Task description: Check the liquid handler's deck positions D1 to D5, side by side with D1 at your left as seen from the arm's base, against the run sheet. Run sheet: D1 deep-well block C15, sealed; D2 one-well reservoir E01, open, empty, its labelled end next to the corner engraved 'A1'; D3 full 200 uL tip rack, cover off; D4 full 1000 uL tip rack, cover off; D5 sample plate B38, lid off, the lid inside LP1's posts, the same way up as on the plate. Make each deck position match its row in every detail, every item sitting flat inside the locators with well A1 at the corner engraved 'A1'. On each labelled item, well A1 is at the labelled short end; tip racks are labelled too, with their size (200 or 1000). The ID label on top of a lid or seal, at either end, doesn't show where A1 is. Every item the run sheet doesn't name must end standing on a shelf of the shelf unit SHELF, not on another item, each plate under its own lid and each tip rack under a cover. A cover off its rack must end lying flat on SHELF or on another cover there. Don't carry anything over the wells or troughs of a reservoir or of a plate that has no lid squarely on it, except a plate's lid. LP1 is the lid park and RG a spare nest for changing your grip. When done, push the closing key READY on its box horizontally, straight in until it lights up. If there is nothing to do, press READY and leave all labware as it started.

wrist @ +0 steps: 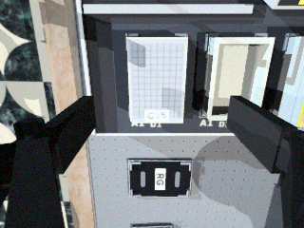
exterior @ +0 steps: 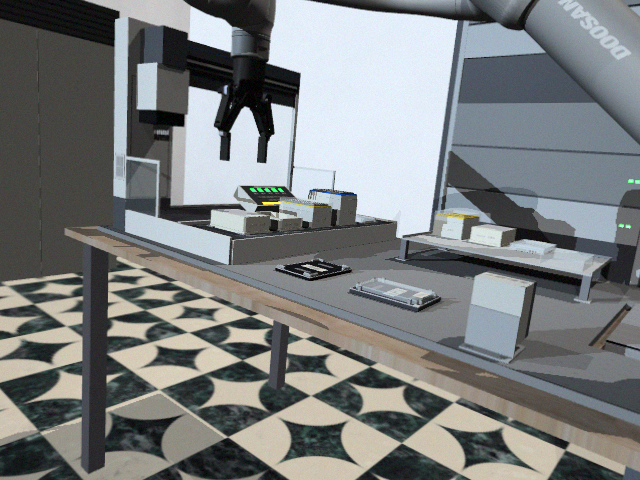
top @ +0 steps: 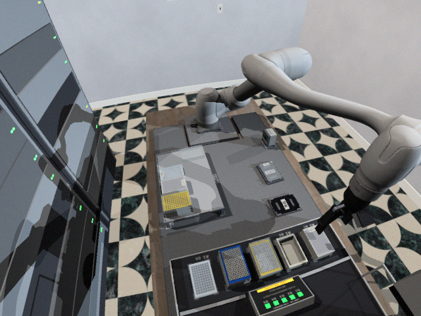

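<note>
Right now the clear tip rack cover is 25 cm to the right of my hand, 12 cm below it and 1 cm ahead of it. The rest, counted from my hand: RG nest: 24 cm below, 24 cm behind, 2 cm to the right; then blue-rimmed tip rack: 38 cm to the right, 12 cm below, 1 cm ahead; then one-well reservoir: 18 cm below, 12 cm to the right, 1 cm ahead.
</note>
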